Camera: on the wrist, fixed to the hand. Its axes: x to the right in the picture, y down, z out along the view.
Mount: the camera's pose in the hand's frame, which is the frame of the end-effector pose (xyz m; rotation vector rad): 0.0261 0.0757 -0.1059 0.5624 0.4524 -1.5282
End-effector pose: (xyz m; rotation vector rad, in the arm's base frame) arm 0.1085 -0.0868 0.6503 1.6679 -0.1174 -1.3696
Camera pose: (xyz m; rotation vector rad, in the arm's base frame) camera 0.2385 -0.0818 0.6770 -1.9673 -1.0583 1.4924
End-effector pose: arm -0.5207 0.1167 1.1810 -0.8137 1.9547 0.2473
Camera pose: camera -0.6518 0.1110 1.2010 -1.7531 1.1314 -1.3890
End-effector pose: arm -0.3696 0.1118 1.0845 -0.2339 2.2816 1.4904
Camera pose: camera -0.4453 0.0494 1.1740 -1.7202 1.7048 -0.0062
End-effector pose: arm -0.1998 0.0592 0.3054 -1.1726 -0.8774 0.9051
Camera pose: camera -0.1019 0.0558 0.2157 0.0021 -0.7761 -0.3786
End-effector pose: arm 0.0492 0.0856 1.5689 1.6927 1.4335 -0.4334
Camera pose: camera 0.0996 0.1860 1.6397 -0.5925 -2.5783 1.2021
